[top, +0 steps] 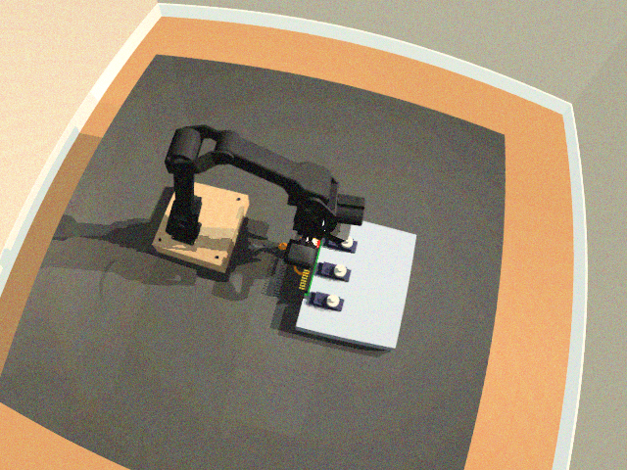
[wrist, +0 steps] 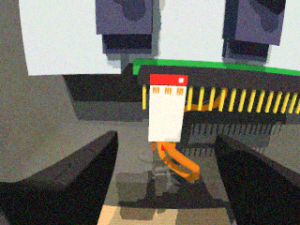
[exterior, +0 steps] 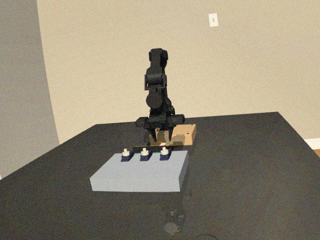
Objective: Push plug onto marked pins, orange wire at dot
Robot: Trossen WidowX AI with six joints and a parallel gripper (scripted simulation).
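Right now my gripper tip is 30 mm short of the red band and 10 mm above it. From my gripper tip the other things lie so: servo (80 mm ahead, 50 mm to the right, 30 mm below); then grey holder (190 mm ahead, 60 mm below, 40 mm to the right).
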